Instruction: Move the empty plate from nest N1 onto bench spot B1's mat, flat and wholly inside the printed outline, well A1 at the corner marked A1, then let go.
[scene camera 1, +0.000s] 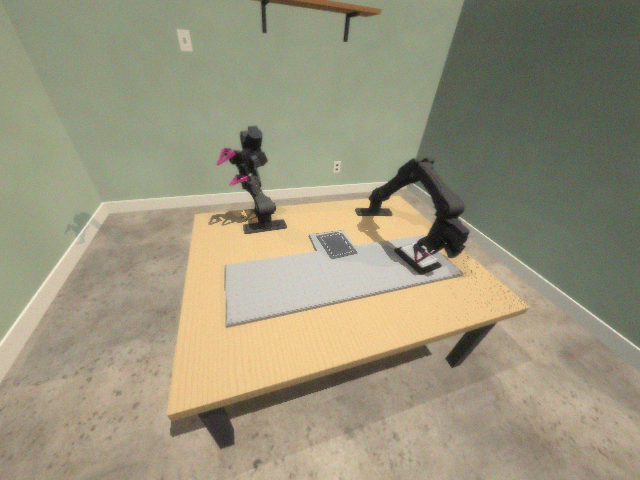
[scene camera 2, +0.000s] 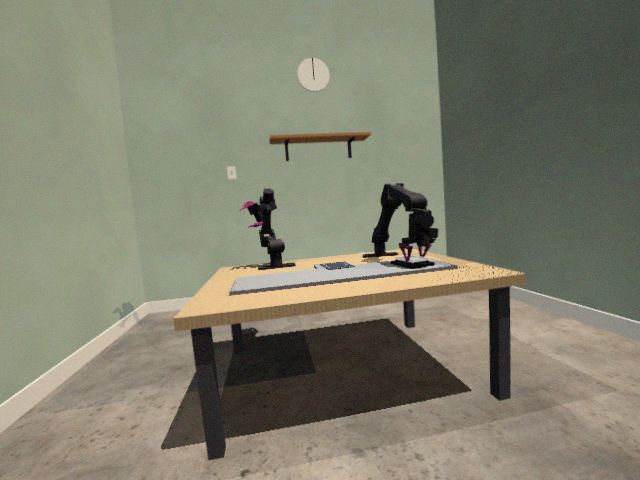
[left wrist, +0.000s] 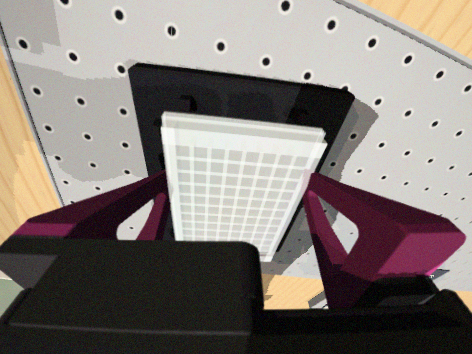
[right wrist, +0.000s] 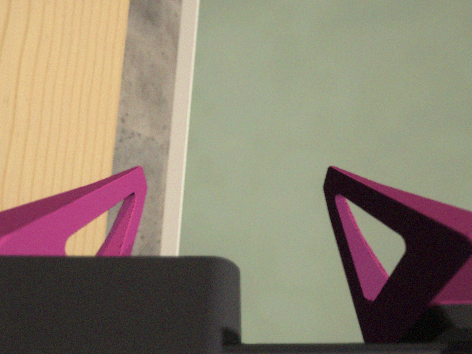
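Seen in the pictures: left gripper, fingertip midpoint: (scene camera 1: 422, 258) (scene camera 2: 414, 260) (left wrist: 237, 177); right gripper, fingertip midpoint: (scene camera 1: 224, 175) (scene camera 2: 244, 218) (right wrist: 235, 176); left arm's base, origin of the base link: (scene camera 1: 373, 212) (scene camera 2: 380, 255); right arm's base, origin of the base link: (scene camera 1: 265, 227) (scene camera 2: 276, 267).
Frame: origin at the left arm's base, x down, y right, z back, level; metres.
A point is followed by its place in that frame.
The empty plate (left wrist: 241, 182) {x -0.043, y -0.085, z -0.430 m} (scene camera 1: 430, 260) {x -0.048, y -0.104, z -0.452 m} is white and clear with a grid of wells. It sits over the black nest N1 (left wrist: 217, 91) (scene camera 1: 408, 259) (scene camera 2: 413, 263) at the right end of the grey board. My left gripper (left wrist: 237, 177) {x -0.034, y -0.085, z -0.426 m} (scene camera 1: 420, 254) {x -0.034, y -0.085, z -0.426 m} (scene camera 2: 413, 250) {x -0.034, y -0.085, z -0.426 m} is down over it, with one finger against each long side of the plate. Bench spot B1's mat (scene camera 1: 336, 244) {x -0.015, y 0.261, z -0.302 m} (scene camera 2: 337, 265) {x -0.015, y 0.256, z -0.308 m}, dark with a dotted white outline, lies at the board's back edge with nothing on it. My right gripper (scene camera 1: 232, 168) {x -0.276, y 0.726, z -0.186 m} (scene camera 2: 250, 215) {x -0.276, y 0.726, z -0.186 m} (right wrist: 235, 176) {x -0.276, y 0.726, z -0.186 m} is open and empty, raised high at the back left.
The grey perforated board (scene camera 1: 294, 286) {x -0.013, y 0.452, z -0.542 m} (scene camera 2: 294, 281) {x -0.013, y 0.432, z -0.587 m} (left wrist: 234, 35) {x -0.013, y -0.122, z -0.492 m} spans the middle of the wooden table (scene camera 1: 318, 362) {x 0.000, y 0.390, z -0.814 m}. The left arm's base (scene camera 1: 373, 211) {x -0.024, y 0.014, z -0.028 m} stands behind the nest. A wall shelf (scene camera 2: 318, 138) hangs above.
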